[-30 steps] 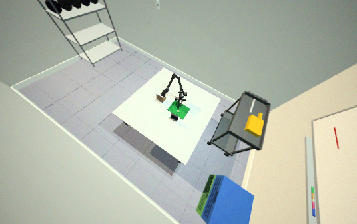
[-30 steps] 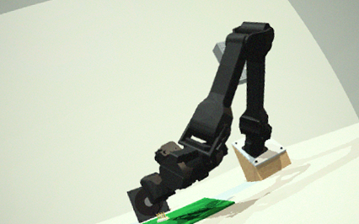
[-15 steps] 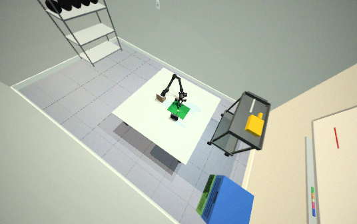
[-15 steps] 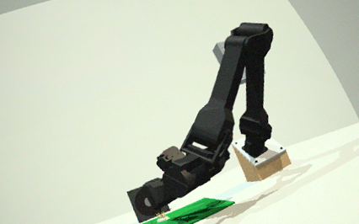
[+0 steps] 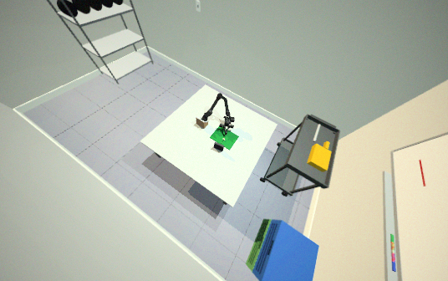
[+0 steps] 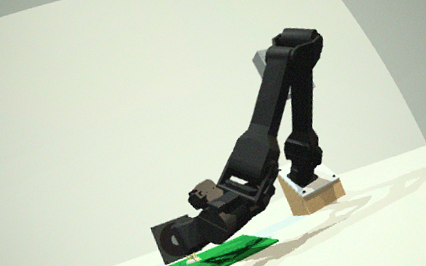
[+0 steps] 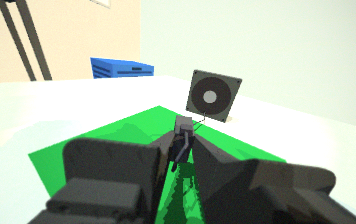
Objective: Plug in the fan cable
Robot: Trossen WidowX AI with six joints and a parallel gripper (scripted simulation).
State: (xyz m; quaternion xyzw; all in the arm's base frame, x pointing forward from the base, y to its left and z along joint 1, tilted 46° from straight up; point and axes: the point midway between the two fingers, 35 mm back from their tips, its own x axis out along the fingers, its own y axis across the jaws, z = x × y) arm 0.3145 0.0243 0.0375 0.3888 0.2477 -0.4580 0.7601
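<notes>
Right now the green board is 80 mm below my gripper tip and 40 mm to the right of it. Also, from my gripper tip: black square fan (220 mm to the right, 20 mm ahead, 10 mm below); then dark fan plug (10 mm to the right, 10 mm below); then four-pin fan header (70 mm to the right, 70 mm below, 20 mm ahead).
</notes>
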